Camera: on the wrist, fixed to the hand. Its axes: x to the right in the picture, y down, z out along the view.
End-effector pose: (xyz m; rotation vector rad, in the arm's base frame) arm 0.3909 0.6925 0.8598 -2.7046 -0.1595 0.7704
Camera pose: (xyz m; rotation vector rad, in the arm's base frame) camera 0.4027 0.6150 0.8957 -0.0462 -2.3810 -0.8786
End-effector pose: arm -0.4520 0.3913 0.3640 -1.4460 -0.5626 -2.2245
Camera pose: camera -0.4521 0.3129 0.3282 -0.7513 1.0794 0.7137
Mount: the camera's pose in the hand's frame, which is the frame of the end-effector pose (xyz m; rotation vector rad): -0.0227 0.0611 -0.0564 0.0571 0.5863 -3.0342
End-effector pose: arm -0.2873 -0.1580 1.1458 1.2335 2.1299 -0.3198
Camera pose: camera -0.2511 -0.1129 1.2097 2.0324 -1.4554 0.6636
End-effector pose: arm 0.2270 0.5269 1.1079 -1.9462 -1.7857 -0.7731
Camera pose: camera 0.2790 0.4673 1.1423 -1.9240 1.9311 0.9191
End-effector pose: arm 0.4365 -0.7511 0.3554 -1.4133 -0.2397 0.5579
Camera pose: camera 0.4305 -0.8078 0.2907 0.1477 -1.2991 -2.1731
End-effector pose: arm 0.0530 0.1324 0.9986 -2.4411 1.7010 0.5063
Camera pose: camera 0.0005 0.1143 1.0645 -1.8103 -2.2906 -0.6597
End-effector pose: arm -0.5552 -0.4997 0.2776 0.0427 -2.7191 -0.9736
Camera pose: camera -0.5159 -0.4848 0.3528 -2.8257 -0.0243 0.3231
